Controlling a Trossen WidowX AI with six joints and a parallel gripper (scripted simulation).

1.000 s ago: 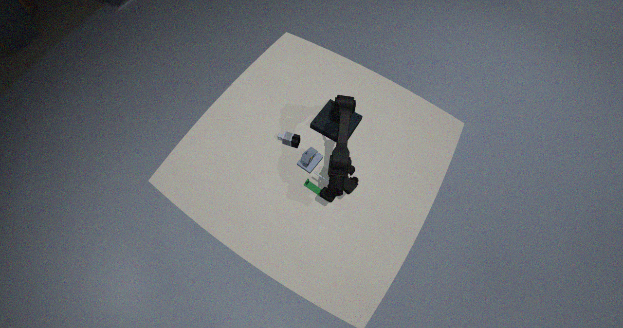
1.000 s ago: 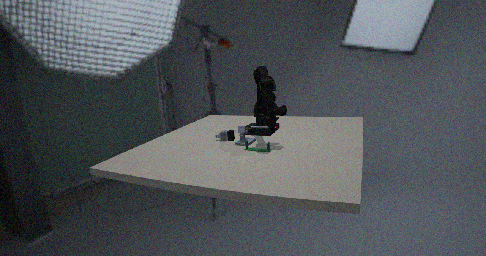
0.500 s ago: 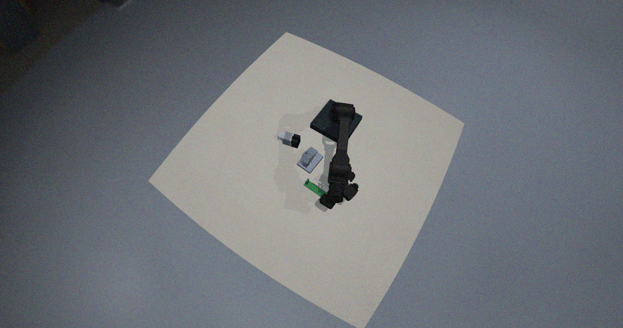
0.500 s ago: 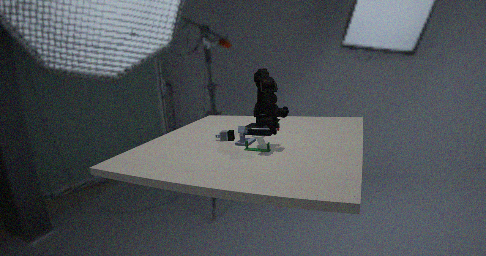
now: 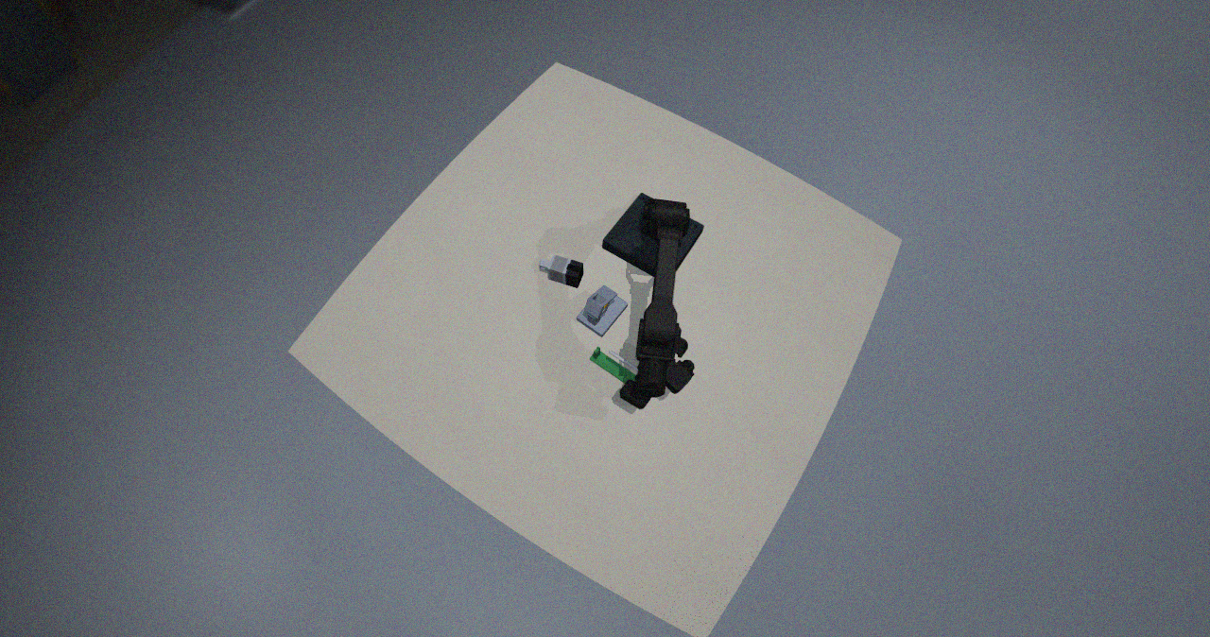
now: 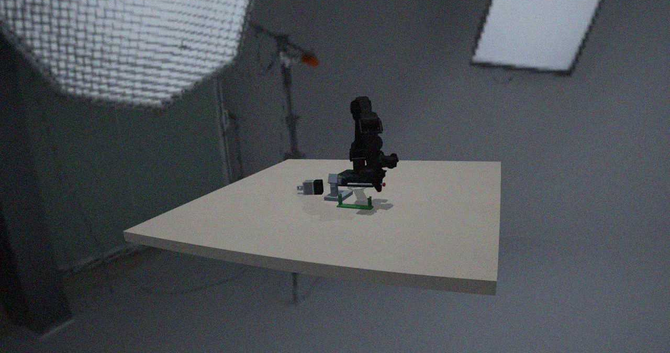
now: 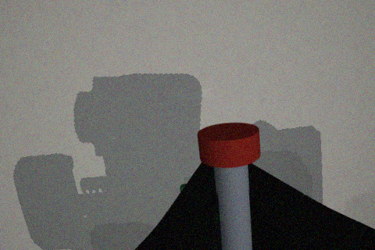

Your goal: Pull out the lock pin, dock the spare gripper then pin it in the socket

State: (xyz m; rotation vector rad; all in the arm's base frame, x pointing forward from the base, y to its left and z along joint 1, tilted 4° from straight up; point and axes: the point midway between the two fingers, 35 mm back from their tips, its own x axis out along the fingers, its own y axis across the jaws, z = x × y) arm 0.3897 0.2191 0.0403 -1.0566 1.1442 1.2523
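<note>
My gripper tip is 100 mm to the left of the green rack, 40 mm above it and 10 mm past it. From my gripper tip the other things lie so: grey mount: 220 mm to the right, 110 mm behind, 20 mm below; then spare gripper: 370 mm to the right, 150 mm behind, 40 mm below.
</note>
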